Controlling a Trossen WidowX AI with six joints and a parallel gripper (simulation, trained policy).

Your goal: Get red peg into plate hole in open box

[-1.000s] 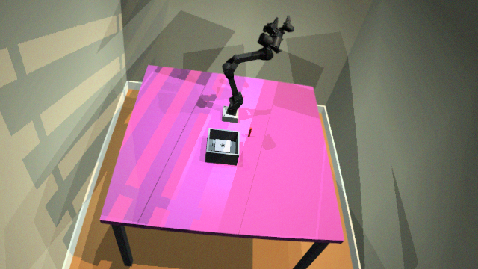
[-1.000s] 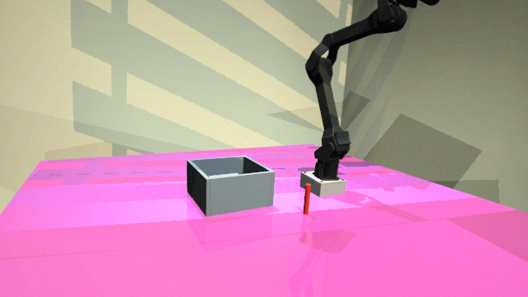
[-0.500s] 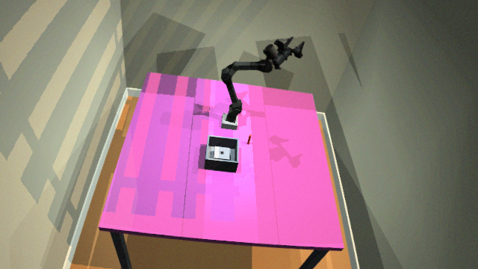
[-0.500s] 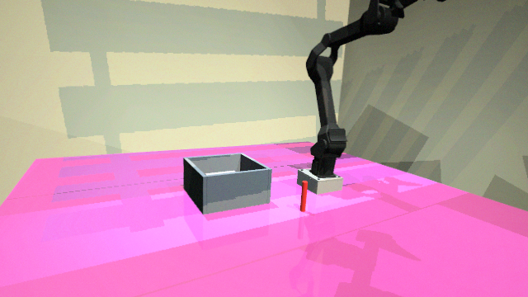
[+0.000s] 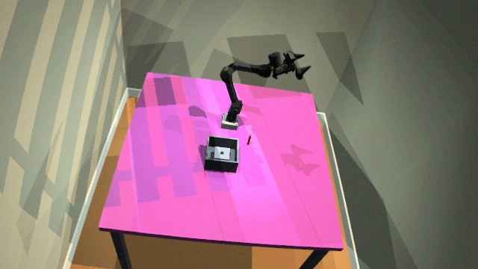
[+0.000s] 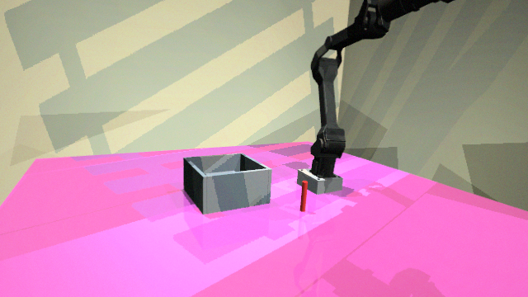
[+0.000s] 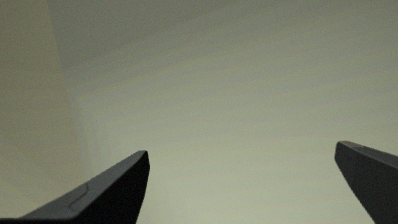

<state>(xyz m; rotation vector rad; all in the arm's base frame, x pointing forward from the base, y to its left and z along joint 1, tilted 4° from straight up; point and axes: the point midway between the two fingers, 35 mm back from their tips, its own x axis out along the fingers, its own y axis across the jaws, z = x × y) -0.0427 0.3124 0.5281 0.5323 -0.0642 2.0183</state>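
My gripper tip is now 22 cm short of the red peg, 22 cm to the left of it and 53 cm above it. Also, from my gripper tip: grey box 40 cm ahead, 36 cm to the right, 54 cm below; plate 40 cm ahead, 36 cm to the right, 52 cm below.
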